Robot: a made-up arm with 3 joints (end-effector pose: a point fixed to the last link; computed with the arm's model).
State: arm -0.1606 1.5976 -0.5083
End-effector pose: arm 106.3 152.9 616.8 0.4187 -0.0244 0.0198 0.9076
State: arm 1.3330 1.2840 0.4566
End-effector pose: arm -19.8 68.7 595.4 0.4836 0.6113 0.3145 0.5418
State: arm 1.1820 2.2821 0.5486
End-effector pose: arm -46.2 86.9 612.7 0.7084 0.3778 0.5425 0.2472
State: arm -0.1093 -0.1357 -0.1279
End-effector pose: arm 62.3 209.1 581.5 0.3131 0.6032 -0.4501 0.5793
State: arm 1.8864 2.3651 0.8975
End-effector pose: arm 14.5 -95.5 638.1 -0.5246 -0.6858 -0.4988 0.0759
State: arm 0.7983 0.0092 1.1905
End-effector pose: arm -66.7 296.4 580.9 0.4579 0.4867 -0.5344 0.5176
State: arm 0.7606 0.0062 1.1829
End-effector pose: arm -60.8 303.8 580.6 0.4641 0.4794 -0.5432 0.5097
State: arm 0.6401 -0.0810 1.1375
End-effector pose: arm -42.0 320.9 572.6 0.4503 0.4545 -0.5912 0.4910
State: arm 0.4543 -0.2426 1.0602
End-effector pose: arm -12.7 340.7 561.2 0.4125 0.4244 -0.6684 0.4505
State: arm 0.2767 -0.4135 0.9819
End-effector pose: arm 14.6 353.9 553.8 0.3651 0.4081 -0.7380 0.3945
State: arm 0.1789 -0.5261 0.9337
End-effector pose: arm 28.6 358.6 551.3 0.3298 0.4061 -0.7748 0.3550
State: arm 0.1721 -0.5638 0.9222
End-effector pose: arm 27.9 357.0 550.5 0.3134 0.4088 -0.7825 0.3496
